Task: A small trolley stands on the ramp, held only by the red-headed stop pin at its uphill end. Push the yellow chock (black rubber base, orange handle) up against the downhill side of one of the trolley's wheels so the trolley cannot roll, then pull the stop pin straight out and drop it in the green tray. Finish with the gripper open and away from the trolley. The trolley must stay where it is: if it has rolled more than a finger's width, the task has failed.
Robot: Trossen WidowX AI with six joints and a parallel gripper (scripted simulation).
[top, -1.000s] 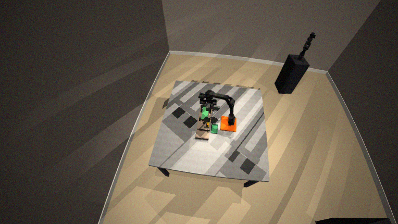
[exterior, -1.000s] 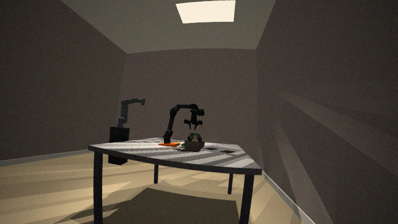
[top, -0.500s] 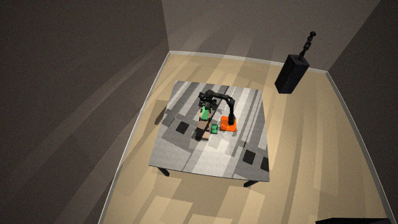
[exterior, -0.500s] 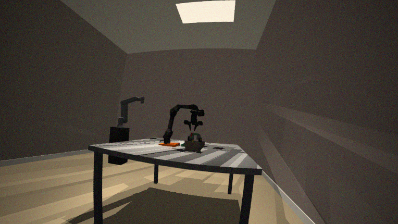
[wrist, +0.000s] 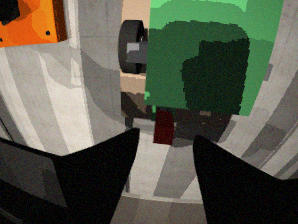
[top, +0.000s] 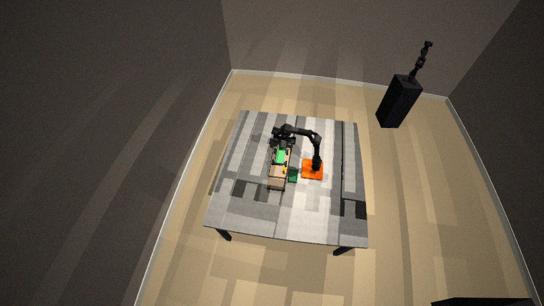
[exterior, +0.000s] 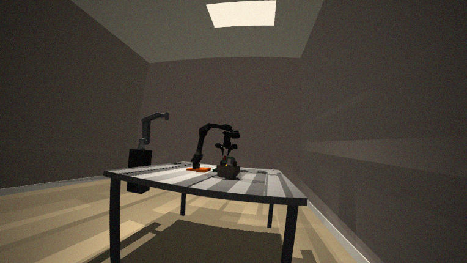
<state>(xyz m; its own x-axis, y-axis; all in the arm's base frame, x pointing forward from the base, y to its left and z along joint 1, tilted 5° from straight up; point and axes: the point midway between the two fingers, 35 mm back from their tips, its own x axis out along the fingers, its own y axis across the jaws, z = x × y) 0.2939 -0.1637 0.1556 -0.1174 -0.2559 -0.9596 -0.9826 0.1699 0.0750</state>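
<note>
My gripper tip is now 40 mm above the red-headed stop pin and 10 mm to the left of it. The rest, counted from my gripper tip: tan ramp (120 mm below, 100 mm to the left, 40 mm ahead); then yellow chock (220 mm to the left, 90 mm below, 10 mm ahead); then green trolley (100 mm to the left, 60 mm below, 30 mm ahead).
</note>
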